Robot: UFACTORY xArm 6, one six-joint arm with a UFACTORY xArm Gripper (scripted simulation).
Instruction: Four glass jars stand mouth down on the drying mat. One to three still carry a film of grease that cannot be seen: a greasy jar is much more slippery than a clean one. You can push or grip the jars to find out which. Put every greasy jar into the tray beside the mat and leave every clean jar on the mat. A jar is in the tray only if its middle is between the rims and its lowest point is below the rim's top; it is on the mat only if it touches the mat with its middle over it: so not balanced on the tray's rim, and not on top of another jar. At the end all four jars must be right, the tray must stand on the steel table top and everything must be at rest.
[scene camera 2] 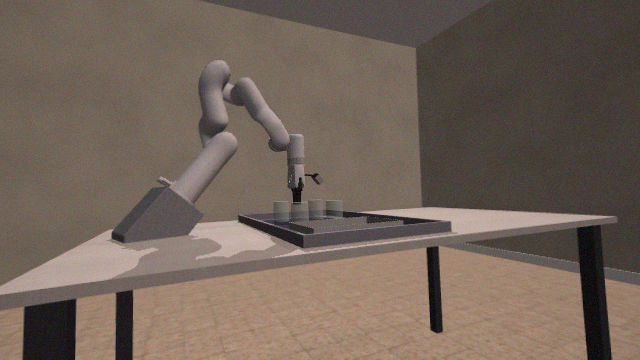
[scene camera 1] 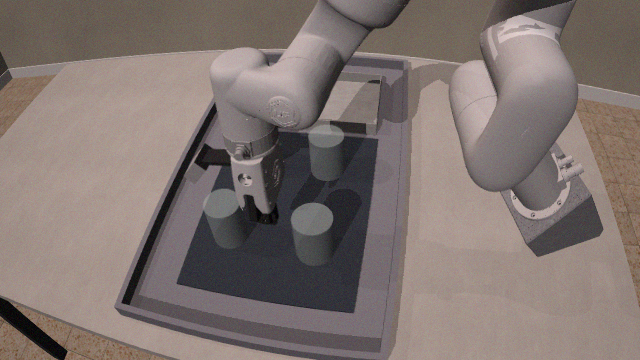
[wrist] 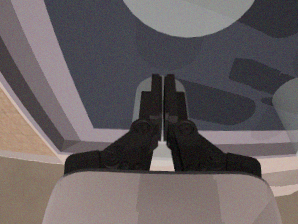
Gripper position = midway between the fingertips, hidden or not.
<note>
In view: the gripper [wrist: 162, 88], a tray [scene camera 1: 354, 99], a jar [scene camera 1: 312, 224], a jar [scene camera 1: 326, 142], a jar [scene camera 1: 226, 219] and a dark drying mat [wrist: 230, 77].
The wrist view does not show the tray: it is out of frame.
</note>
